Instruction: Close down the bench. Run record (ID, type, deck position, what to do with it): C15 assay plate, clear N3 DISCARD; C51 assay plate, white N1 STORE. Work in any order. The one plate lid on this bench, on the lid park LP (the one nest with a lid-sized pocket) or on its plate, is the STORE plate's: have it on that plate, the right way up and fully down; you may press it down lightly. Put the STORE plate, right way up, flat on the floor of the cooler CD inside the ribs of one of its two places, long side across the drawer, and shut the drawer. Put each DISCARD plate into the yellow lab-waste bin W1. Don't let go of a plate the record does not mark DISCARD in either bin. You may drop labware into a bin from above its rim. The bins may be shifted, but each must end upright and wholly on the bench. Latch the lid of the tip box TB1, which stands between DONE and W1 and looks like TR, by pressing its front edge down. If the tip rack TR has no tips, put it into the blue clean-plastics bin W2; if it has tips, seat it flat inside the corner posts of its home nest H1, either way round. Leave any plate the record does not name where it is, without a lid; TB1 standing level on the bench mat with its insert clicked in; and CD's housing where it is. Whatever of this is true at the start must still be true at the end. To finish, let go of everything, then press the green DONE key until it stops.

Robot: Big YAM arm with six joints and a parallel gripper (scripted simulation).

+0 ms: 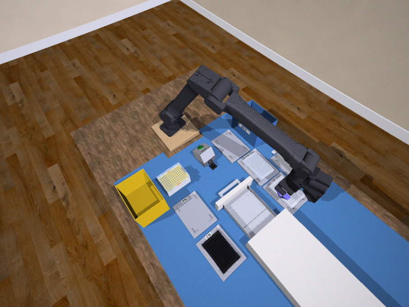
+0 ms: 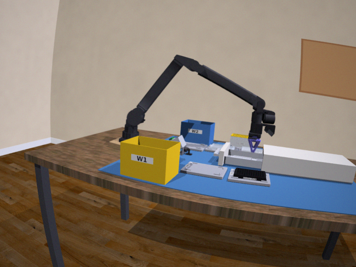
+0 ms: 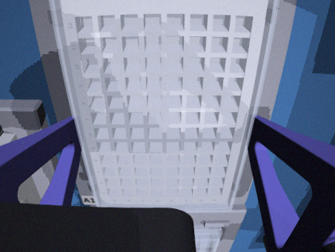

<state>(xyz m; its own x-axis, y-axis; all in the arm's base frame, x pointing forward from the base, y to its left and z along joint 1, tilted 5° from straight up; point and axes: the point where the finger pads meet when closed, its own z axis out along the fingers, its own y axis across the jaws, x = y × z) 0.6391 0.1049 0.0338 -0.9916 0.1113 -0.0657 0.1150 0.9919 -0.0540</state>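
My hand is right at the clear plate lid. From my hand the other things lie so: tip rack TR (14 cm to the left, 7 cm behind, 2 cm above); then white plate (1 cm below); then nest N1 (3 cm below).
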